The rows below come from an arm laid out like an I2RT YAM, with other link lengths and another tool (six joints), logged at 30 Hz.
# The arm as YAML. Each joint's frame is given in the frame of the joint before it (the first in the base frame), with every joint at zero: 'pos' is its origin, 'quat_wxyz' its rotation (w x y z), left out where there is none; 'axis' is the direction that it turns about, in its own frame. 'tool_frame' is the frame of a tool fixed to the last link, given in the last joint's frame.
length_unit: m
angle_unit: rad
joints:
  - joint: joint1
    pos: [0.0, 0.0, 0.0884]
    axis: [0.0, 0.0, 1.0]
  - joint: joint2
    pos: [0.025, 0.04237, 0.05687]
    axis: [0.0, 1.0, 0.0]
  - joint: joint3
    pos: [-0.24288, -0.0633, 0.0]
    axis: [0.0, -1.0, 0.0]
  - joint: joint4
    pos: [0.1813, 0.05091, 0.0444]
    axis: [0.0, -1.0, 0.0]
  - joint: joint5
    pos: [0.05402, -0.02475, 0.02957]
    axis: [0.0, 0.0, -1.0]
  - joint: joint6
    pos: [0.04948, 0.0, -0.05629]
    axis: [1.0, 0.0, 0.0]
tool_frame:
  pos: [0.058, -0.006, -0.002]
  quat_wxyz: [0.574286, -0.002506, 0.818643, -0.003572]
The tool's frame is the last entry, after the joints.
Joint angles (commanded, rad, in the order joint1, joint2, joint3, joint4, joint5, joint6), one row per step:
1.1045 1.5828 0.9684 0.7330 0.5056 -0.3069
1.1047 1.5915 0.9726 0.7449 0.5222 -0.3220
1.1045 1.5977 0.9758 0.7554 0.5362 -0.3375
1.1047 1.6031 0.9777 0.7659 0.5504 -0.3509
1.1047 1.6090 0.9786 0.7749 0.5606 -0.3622
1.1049 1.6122 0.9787 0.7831 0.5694 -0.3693
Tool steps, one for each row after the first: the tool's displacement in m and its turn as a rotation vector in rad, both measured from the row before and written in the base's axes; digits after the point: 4 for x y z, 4 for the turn. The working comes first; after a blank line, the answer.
Tool pose at each row, in the base's axes (x y z in m, rotation vector in rad; the steps are taken from these numbers as rounded here):
0.2036 0.2880 0.3104 -0.6786 1.6739 0.1730
0.2053 0.2882 0.3107 -0.6671 1.6710 0.1526
0.2067 0.2880 0.3112 -0.6576 1.6671 0.1333
0.2079 0.2877 0.3115 -0.6475 1.6644 0.1158
0.2089 0.2878 0.3112 -0.6417 1.6626 0.1010
0.2095 0.2875 0.3113 -0.6343 1.6611 0.0919

0.0017 0.0002 0.0003 -0.0050 -0.0098 -0.0178
0.0014 -0.0002 0.0005 -0.0054 -0.0101 -0.0158
0.0012 -0.0003 0.0003 -0.0042 -0.0085 -0.0155
0.0010 0.0001 -0.0003 -0.0054 -0.0063 -0.0114
0.0006 -0.0003 0.0001 -0.0009 -0.0047 -0.0094

